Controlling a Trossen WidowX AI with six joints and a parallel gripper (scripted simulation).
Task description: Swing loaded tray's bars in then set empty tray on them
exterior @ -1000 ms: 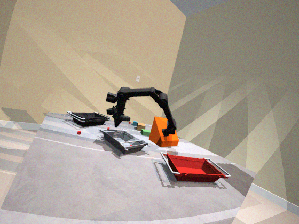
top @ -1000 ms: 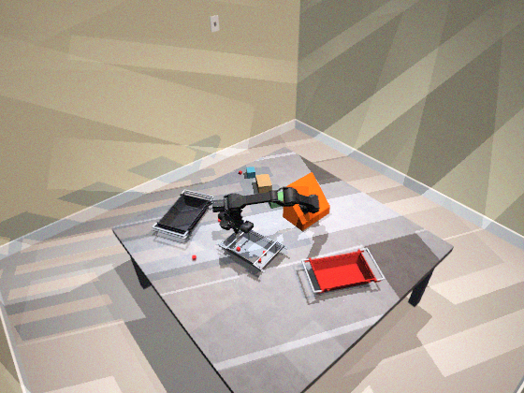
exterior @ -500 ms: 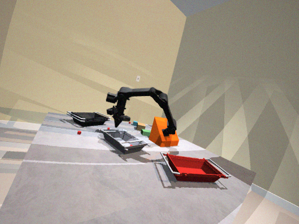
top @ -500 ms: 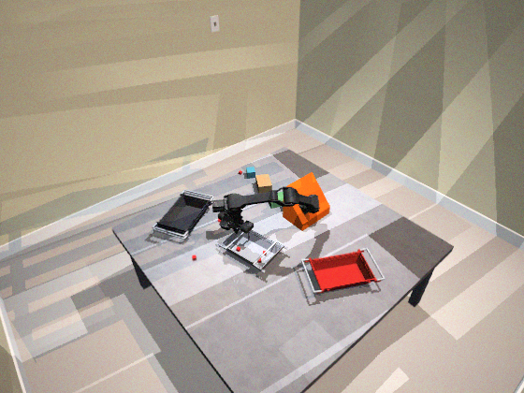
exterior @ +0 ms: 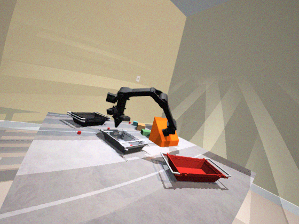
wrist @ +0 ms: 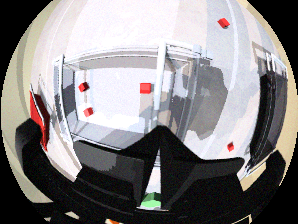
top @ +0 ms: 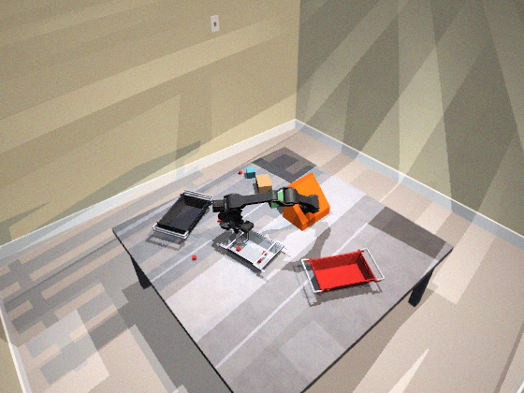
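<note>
My gripper tip is 200 mm past the red tray, 500 mm to the right of it and 40 mm above it. The rest, counted from my gripper tip: green block (400 mm behind, 80 mm to the right, 70 mm below); then tan block (440 mm behind, 240 mm to the right, 60 mm below); then cyan block (480 mm behind, 390 mm to the right, 60 mm below).
</note>
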